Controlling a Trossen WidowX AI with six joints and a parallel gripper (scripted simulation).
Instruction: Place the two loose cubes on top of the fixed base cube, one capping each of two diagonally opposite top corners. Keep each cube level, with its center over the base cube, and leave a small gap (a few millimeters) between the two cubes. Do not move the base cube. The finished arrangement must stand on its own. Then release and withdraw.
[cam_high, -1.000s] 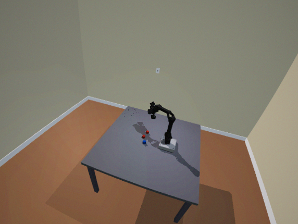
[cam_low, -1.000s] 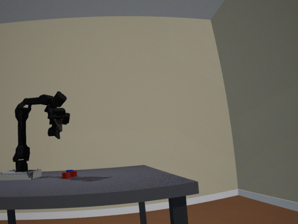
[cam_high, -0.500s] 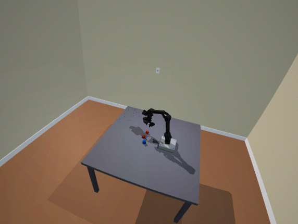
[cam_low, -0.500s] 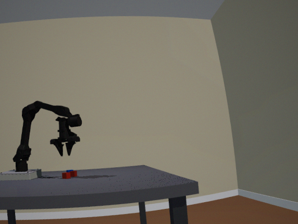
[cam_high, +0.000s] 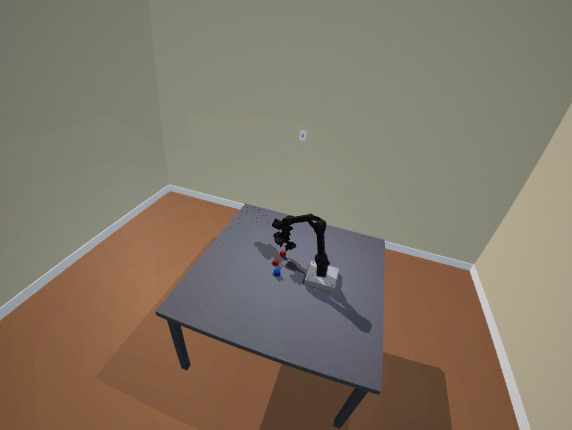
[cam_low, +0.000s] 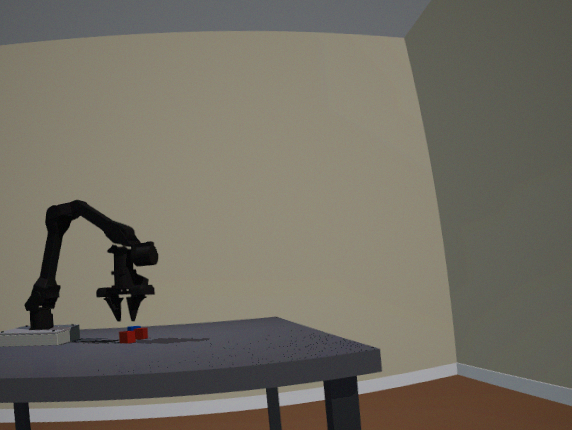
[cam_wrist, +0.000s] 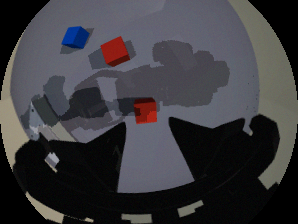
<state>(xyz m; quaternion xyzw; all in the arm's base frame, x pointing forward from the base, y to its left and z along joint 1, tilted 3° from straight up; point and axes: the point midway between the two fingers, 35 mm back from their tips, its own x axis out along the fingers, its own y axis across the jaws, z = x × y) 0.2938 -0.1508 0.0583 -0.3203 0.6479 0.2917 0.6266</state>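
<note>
The blue base cube is 200 mm to the left of my gripper tip, 40 mm below it and 10 mm ahead of it.
</note>
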